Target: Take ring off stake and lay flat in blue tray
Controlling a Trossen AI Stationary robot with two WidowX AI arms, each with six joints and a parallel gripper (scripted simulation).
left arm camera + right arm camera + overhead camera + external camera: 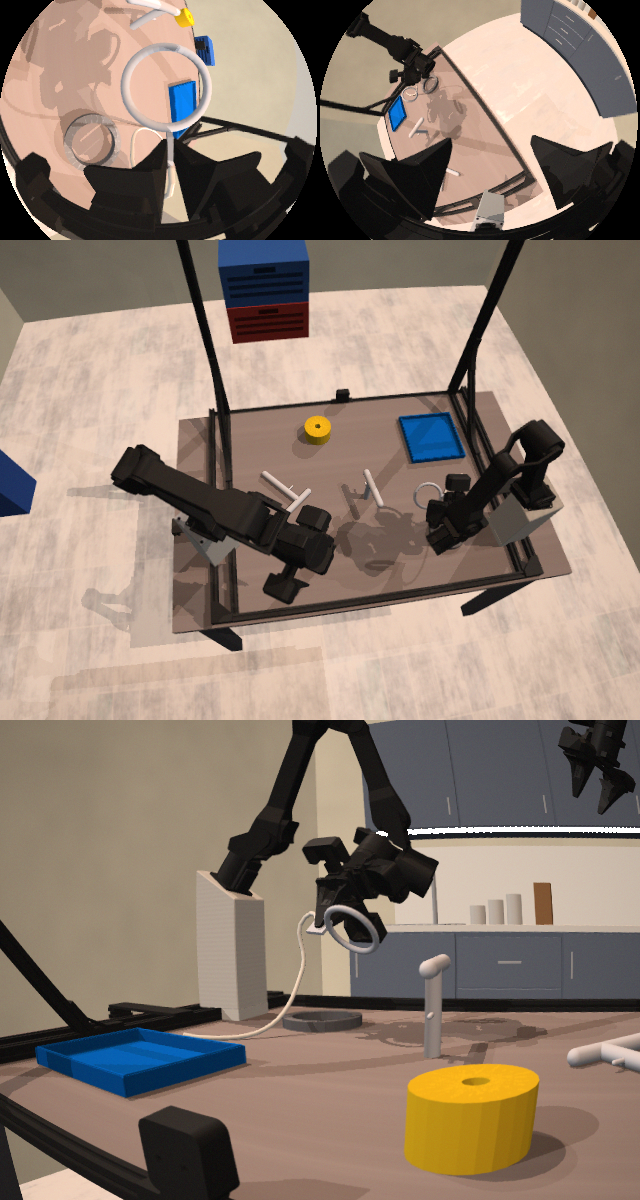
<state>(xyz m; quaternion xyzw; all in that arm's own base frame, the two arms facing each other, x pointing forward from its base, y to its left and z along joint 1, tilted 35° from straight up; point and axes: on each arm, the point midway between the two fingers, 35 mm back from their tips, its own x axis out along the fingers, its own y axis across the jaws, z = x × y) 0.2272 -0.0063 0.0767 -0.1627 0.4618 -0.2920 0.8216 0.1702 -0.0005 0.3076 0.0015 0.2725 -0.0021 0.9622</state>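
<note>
My left gripper is now 330 mm past the blue tray, 150 mm above it and 60 mm to the right of it. Also, from my left hand: dark grey ring (160 mm below, 40 mm to the left, 30 mm ahead); white T-shaped pipe (450 mm to the right, 160 mm below, 130 mm behind); yellow cylinder (370 mm behind, 340 mm to the right, 140 mm below).
</note>
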